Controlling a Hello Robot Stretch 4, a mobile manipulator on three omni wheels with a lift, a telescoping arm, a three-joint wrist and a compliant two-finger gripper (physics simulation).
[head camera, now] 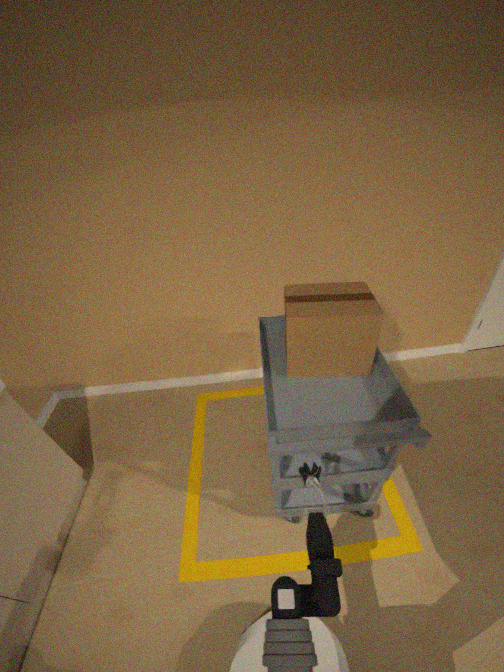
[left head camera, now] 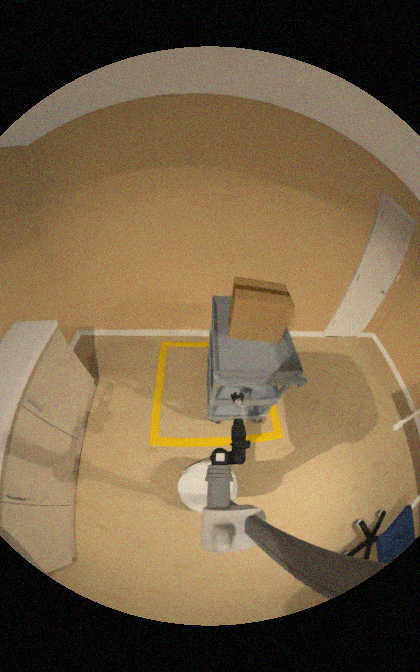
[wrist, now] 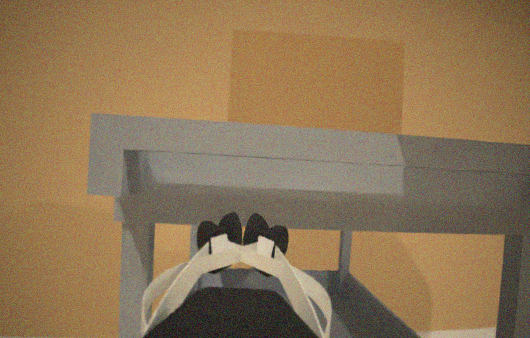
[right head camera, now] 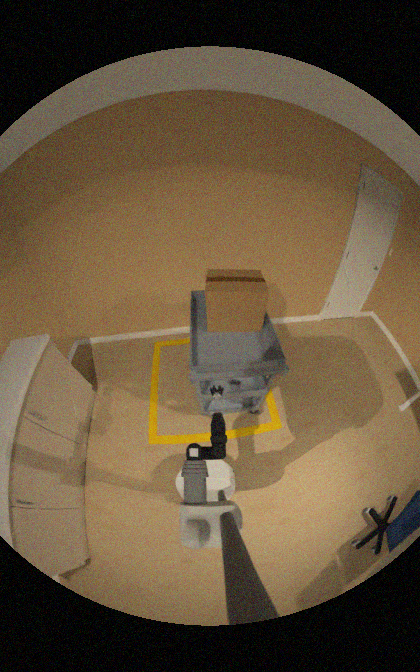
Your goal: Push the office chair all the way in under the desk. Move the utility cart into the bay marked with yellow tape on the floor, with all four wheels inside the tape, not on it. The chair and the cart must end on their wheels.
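Places are measured from the robot's base along level axes (x left, y back, z up), in millimetres.
Pixels of known places: gripper, between the fingertips: [head camera: 309, 462] [wrist: 243, 232].
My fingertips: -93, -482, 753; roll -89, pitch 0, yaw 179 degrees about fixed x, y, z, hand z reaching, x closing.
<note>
Behind a point stands the place of what it marks, as x, y, z.
The grey utility cart [head camera: 325, 401] {-181, -693, 767} [left head camera: 245, 357] [right head camera: 225, 350] [wrist: 175, 135] {-39, -478, 824} stands upright over the bay of yellow tape [head camera: 192, 504] {478, -649, -26} [left head camera: 157, 400] [right head camera: 154, 400], towards its right side. Its two near wheels show inside the front tape line; its far wheels are hidden. My gripper [head camera: 310, 471] {-93, -482, 753} [left head camera: 237, 396] [right head camera: 216, 389] [wrist: 243, 232] {-93, -482, 753} is shut and empty, at the cart's near end, below the top tray's rim in the wrist view. Contact cannot be told. Part of the office chair, blue with a black star base [left head camera: 370, 537] [right head camera: 382, 525], shows at the lower right edge. I cannot make out the desk.
A cardboard box [head camera: 330, 341] {-207, -809, 941} [left head camera: 260, 315] [right head camera: 235, 305] [wrist: 315, 82] {-210, -809, 959} sits on the cart's top tray. The wall is close behind the cart. A pale cabinet [head camera: 32, 488] {1097, -539, 418} [left head camera: 45, 450] [right head camera: 50, 450] stands left of the bay. A white door [left head camera: 367, 270] [right head camera: 362, 250] is at the back right.
</note>
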